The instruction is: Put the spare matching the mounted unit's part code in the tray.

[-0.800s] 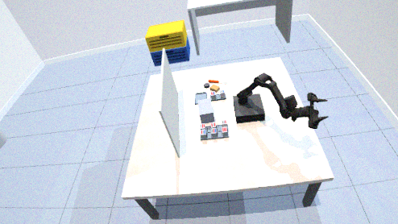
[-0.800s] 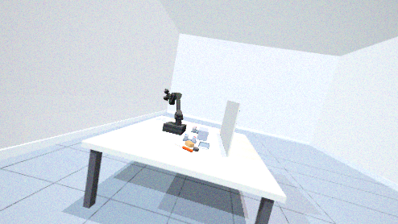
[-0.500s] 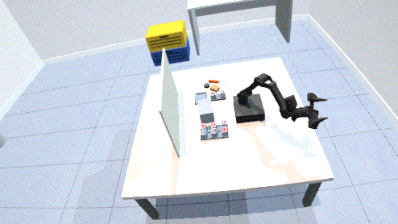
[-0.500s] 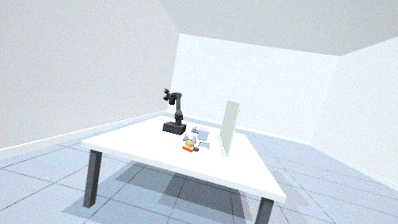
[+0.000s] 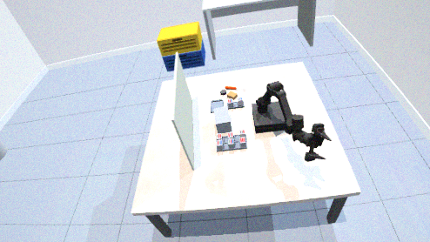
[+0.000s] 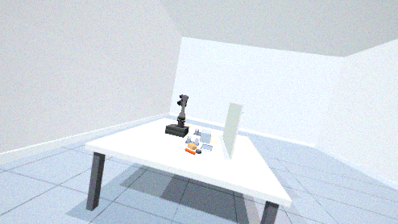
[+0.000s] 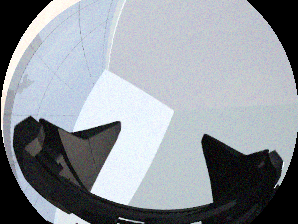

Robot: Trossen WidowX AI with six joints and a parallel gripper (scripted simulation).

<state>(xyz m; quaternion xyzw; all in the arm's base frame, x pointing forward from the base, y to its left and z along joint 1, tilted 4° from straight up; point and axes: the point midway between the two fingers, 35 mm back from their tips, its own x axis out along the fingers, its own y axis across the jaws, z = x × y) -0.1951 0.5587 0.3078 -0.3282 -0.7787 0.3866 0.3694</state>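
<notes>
My gripper tip is 74 cm short of the upright panel, 57 cm to the left of it and 13 cm above it.
</notes>
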